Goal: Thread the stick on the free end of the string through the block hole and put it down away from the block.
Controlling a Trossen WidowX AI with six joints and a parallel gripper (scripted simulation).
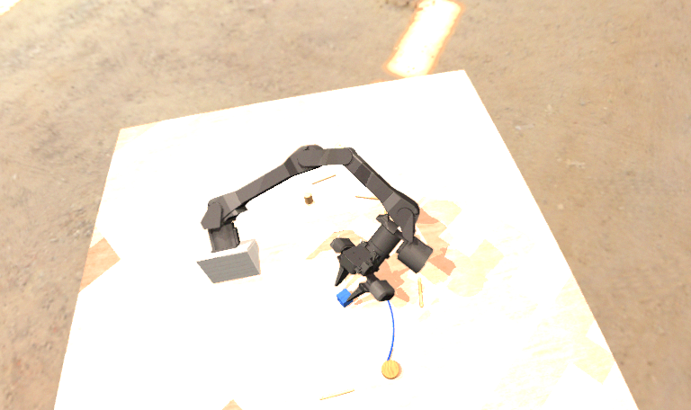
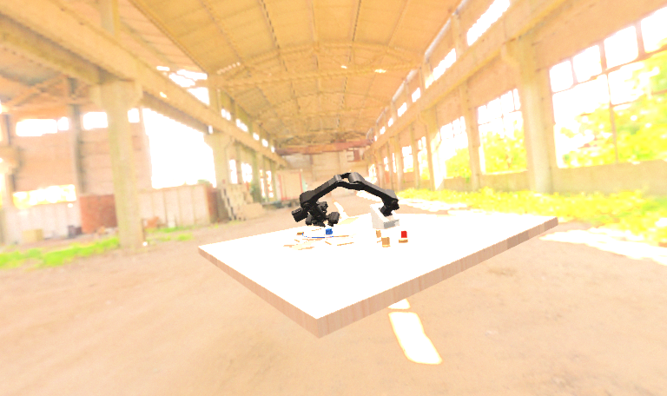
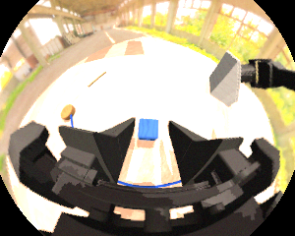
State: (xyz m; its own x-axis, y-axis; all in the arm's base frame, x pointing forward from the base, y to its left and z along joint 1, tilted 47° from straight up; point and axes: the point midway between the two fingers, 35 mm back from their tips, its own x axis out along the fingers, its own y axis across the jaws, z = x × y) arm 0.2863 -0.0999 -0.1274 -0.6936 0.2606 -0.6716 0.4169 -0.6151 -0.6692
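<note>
Now: the blue cube 30 mm below my gripper tip and 10 mm ahead of it. Round my gripper tip: round wooden button 190 mm to the right, 70 mm ahead, 30 mm below; thin wooden stick 110 mm to the left, 40 mm below, 40 mm ahead; red cube 470 mm to the left, 30 mm behind, 20 mm below.
</note>
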